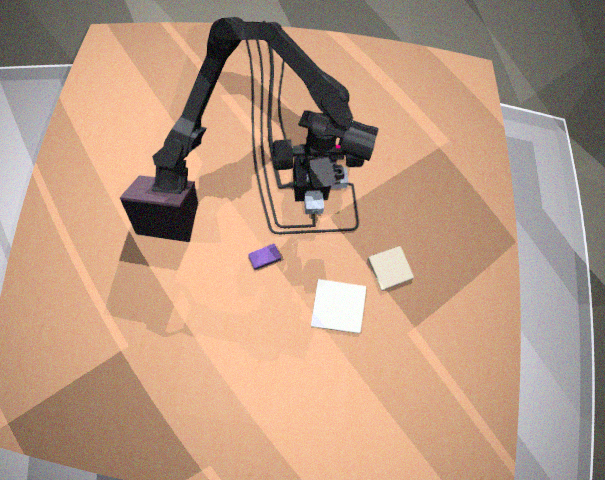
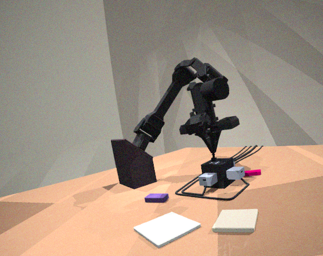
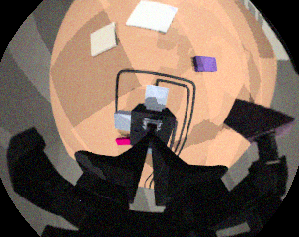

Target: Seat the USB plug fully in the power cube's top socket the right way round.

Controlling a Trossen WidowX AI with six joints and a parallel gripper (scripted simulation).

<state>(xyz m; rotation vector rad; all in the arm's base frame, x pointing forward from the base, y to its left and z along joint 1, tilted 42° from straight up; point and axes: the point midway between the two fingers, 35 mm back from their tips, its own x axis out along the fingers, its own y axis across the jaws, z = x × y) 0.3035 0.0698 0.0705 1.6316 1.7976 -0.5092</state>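
Now: the grey USB plug 2 cm below my gripper tip. From my gripper tip the other things lie so: purple block 18 cm to the right, 10 cm below, 8 cm behind; USB socket 4 cm below; pink block 12 cm to the left, 10 cm below, 5 cm ahead.
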